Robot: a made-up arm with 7 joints. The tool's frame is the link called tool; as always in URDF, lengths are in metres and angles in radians.
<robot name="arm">
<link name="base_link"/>
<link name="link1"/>
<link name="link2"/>
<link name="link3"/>
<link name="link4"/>
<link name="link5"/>
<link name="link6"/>
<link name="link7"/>
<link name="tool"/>
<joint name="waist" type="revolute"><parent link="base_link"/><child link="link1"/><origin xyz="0.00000 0.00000 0.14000" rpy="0.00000 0.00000 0.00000"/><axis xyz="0 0 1"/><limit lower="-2.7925" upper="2.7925"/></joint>
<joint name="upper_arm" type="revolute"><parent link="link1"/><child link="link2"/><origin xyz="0.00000 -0.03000 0.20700" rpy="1.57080 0.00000 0.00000"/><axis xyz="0 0 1"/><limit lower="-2.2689" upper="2.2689"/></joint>
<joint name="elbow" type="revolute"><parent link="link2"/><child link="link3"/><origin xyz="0.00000 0.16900 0.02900" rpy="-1.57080 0.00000 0.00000"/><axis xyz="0 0 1"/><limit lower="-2.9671" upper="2.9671"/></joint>
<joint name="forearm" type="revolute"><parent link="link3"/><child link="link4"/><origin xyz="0.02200 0.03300 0.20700" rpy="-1.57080 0.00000 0.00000"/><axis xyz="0 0 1"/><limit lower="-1.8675" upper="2.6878"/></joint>
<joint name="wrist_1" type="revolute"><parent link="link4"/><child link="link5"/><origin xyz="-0.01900 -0.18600 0.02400" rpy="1.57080 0.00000 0.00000"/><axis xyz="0 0 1"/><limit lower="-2.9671" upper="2.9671"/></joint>
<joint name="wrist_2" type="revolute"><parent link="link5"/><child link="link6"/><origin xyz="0.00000 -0.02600 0.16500" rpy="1.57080 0.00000 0.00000"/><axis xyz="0 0 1"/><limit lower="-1.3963" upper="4.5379"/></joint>
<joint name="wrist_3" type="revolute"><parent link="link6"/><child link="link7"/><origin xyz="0.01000 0.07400 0.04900" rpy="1.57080 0.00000 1.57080"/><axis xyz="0 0 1"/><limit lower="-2.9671" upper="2.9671"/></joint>
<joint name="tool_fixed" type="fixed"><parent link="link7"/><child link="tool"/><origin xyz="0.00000 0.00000 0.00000" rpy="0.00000 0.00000 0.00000"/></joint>
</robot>
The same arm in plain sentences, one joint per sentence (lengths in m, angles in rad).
The arm has seven revolute joints in a row. What follows holds with every joint at zero, and every direction is one of the base frame's. The first joint is mounted 0.1400 m along +z from the base frame's origin and turns about +z, from -2.7925 to 2.7925 rad. The second joint is mounted 0.0300 m along -y and 0.2070 m along +z from the first joint and turns about -y, from -2.2689 to 2.2689 rad. The third joint is mounted 0.0290 m along -y and 0.1690 m along +z from the second joint and turns about +z, from -2.9671 to 2.9671 rad. The fourth joint is mounted 0.0220 m along +x and 0.0330 m along +y and 0.2070 m along +z from the third joint and turns about +y, from -1.8675 to 2.6878 rad. The fifth joint is mounted 0.0190 m along -x and 0.0240 m along +y and 0.1860 m along +z from the fourth joint and turns about +z, from -2.9671 to 2.9671 rad. The sixth joint is mounted 0.0260 m along -y and 0.1650 m along +z from the fifth joint and turns about -y, from -1.3963 to 4.5379 rad. The seventh joint is mounted 0.0100 m along +x and 0.0490 m along -y and 0.0740 m along +z from the sixth joint and turns about +x, from -2.9671 to 2.9671 rad. The tool frame, which is the frame that the pose is given for, is mounted at the same point as the seventh joint; its axes are the base frame's turned by roll -3.1416, pitch -1.5708 and yaw 0.0000 rad (as in URDF: about the fixed x, then y, then z).
